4 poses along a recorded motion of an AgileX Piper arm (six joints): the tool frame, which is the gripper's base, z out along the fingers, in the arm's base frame.
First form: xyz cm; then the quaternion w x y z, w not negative.
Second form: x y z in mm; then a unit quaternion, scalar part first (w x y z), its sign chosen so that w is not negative. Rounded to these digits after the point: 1 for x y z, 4 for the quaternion.
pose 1, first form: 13.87, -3.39, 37.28, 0.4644, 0.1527, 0.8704, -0.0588
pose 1, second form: 138.7, -33.9, 372.8, 0.4644, 0.1527, 0.8704, -0.0588
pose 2, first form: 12.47, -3.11, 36.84, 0.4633, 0.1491, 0.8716, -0.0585
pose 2, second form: 124.7, -31.1, 368.4, 0.4633, 0.1491, 0.8716, -0.0585
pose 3, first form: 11.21, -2.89, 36.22, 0.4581, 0.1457, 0.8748, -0.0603
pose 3, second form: 112.1, -28.9, 362.2, 0.4581, 0.1457, 0.8748, -0.0603
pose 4, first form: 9.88, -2.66, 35.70, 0.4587, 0.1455, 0.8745, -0.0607
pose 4, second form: 98.8, -26.6, 357.0, 0.4587, 0.1455, 0.8745, -0.0607
